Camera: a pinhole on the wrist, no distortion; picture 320 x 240 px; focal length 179.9 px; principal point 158.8 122.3 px. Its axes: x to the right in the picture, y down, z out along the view. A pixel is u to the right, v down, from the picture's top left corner.
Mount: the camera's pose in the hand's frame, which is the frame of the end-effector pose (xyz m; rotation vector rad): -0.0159 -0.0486 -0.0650 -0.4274 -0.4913 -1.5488
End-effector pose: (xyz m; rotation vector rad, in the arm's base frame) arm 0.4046 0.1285 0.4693 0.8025 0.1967 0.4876
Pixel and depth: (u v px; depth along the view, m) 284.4 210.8 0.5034
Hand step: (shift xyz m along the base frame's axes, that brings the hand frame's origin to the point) 0.3954 -0.2990 0.3363
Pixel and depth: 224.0 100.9 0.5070
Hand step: 0.0462 -0.2936 0.3681
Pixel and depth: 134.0 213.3 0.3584
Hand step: 0.1466 0.0499 0.2860
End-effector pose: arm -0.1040 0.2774 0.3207 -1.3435 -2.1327 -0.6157
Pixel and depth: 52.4 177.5 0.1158
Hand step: 0.0599 0.0382 0.0223
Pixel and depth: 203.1 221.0 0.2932
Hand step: -0.0465 0.2517 -0.0779
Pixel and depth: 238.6 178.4 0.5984
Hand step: -0.1157 0.4890 -0.3427
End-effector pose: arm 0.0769 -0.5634 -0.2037 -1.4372 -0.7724 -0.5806
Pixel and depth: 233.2 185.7 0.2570
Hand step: 0.0177 0.2168 0.0394
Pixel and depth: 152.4 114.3 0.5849
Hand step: 0.1362 0.4215 -0.2457
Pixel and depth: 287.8 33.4 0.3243
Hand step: -0.2091 0.3001 -0.1187
